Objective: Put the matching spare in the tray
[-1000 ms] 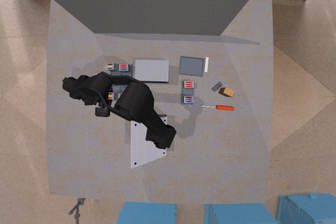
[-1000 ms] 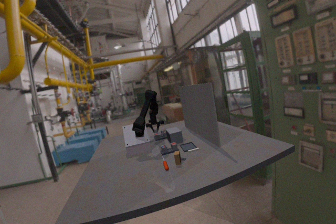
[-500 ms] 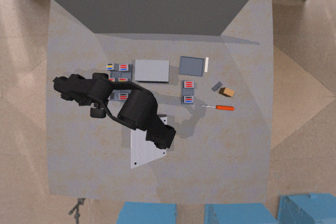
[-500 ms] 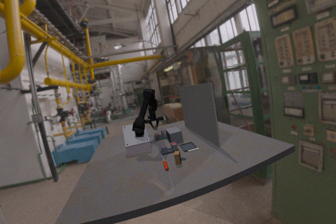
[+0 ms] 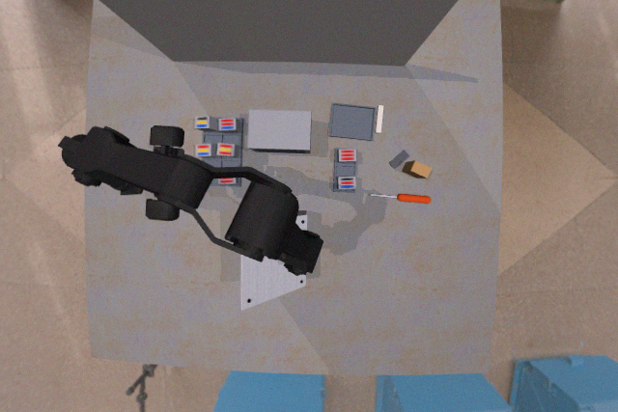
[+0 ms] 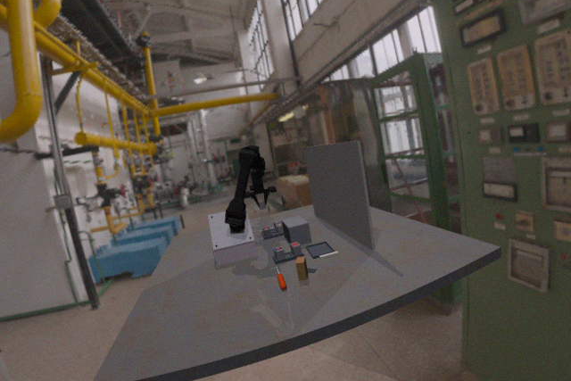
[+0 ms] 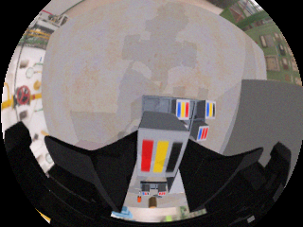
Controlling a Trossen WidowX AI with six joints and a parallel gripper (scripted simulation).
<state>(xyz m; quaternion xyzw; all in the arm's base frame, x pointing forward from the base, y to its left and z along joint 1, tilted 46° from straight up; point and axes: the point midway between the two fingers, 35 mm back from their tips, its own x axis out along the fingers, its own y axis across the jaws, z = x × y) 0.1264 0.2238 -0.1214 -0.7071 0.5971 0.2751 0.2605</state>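
My gripper tip is 390 mm to the left of the grey tray, 210 mm short of it and 160 mm above it. The rest, counted from my gripper tip: grey mounted unit (180 mm to the right, 140 mm ahead, 110 mm below); then rack (390 mm to the right, 160 mm below, 70 mm ahead); then tall grey panel (370 mm ahead, 170 mm to the right, 60 mm above).
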